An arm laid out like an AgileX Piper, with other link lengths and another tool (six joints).
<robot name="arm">
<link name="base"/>
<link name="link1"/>
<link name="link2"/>
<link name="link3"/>
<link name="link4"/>
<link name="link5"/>
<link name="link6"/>
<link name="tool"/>
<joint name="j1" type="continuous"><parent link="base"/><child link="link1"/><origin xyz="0.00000 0.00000 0.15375" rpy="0.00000 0.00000 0.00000"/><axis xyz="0 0 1"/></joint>
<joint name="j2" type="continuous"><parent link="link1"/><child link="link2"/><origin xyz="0.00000 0.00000 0.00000" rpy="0.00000 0.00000 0.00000"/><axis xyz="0 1 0"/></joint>
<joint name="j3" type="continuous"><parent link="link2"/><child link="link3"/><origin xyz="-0.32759 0.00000 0.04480" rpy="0.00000 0.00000 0.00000"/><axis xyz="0 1 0"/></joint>
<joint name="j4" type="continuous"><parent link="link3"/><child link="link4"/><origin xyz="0.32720 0.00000 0.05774" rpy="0.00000 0.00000 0.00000"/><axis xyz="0.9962 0 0.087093"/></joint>
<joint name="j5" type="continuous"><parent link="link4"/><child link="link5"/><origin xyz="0.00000 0.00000 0.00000" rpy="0.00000 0.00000 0.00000"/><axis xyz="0 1 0"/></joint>
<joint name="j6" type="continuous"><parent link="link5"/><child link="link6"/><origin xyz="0.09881 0.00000 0.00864" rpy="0.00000 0.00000 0.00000"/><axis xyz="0.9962 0 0.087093"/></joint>
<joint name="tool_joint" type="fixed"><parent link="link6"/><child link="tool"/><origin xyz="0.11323 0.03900 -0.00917" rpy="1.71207 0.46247 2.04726"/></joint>
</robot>
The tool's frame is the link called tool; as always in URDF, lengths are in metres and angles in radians. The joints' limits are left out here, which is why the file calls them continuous.
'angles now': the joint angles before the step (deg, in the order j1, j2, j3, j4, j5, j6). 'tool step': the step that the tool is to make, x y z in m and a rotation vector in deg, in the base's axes. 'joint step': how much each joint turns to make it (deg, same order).
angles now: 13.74 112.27 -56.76 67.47 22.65 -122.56
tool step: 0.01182 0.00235 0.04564 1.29 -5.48 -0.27
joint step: 0.00 -5.61 0.00 0.01 -0.21 0.16
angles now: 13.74 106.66 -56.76 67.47 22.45 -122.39
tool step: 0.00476 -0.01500 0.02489 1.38 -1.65 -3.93
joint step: -1.92 -3.76 1.04 -0.47 -0.41 2.77
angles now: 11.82 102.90 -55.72 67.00 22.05 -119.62
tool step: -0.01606 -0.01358 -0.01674 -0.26 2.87 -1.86
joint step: -1.28 -0.23 3.18 0.61 -0.23 0.01
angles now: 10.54 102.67 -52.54 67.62 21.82 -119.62
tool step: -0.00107 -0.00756 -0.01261 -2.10 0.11 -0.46
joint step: 0.00 0.91 0.76 -0.01 -2.10 -1.15
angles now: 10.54 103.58 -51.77 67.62 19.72 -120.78
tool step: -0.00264 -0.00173 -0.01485 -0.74 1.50 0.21
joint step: 0.00 1.88 0.00 0.03 -0.28 -0.52
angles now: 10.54 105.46 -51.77 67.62 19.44 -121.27
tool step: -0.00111 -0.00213 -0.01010 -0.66 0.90 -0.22
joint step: 0.00 1.27 -0.01 -0.02 -0.57 -0.14
